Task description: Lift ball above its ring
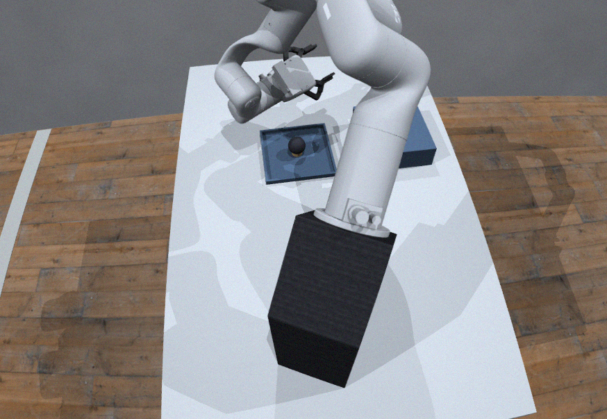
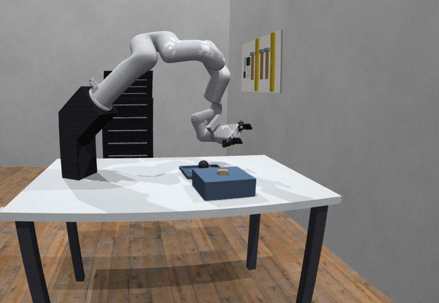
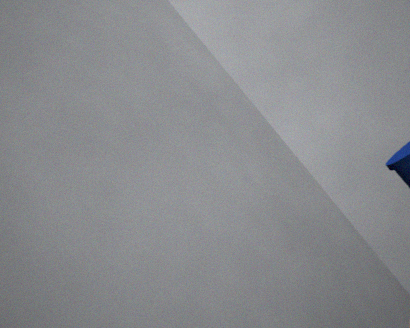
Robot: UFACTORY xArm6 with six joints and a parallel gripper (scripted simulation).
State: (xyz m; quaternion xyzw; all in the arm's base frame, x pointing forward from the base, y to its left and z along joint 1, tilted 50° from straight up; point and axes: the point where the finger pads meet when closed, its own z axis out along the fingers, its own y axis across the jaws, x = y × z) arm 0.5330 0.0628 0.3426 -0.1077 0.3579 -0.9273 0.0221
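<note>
Right now my hand is 16 cm past the black ball, 10 cm to the right of it and 16 cm above it. Round my hand: blue block (16 cm behind, 18 cm to the right, 14 cm below); then flat blue tray (16 cm behind, 10 cm to the left, 19 cm below).
</note>
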